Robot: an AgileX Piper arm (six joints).
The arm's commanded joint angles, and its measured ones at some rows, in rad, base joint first. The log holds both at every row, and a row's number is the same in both.
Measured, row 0: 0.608, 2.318, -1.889, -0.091, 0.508, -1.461
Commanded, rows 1 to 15: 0.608, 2.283, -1.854, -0.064, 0.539, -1.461; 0.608, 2.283, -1.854, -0.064, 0.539, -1.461; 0.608, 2.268, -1.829, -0.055, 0.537, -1.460; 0.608, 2.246, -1.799, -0.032, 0.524, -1.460; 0.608, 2.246, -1.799, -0.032, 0.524, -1.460; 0.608, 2.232, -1.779, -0.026, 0.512, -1.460; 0.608, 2.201, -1.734, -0.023, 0.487, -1.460; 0.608, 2.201, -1.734, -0.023, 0.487, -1.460; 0.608, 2.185, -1.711, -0.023, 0.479, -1.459; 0.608, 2.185, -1.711, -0.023, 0.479, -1.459; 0.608, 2.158, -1.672, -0.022, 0.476, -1.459; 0.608, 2.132, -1.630, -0.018, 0.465, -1.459; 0.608, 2.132, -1.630, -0.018, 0.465, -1.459; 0.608, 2.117, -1.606, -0.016, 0.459, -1.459; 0.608, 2.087, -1.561, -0.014, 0.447, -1.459
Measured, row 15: 0.608, 2.129, -1.615, -0.021, 0.463, -1.461
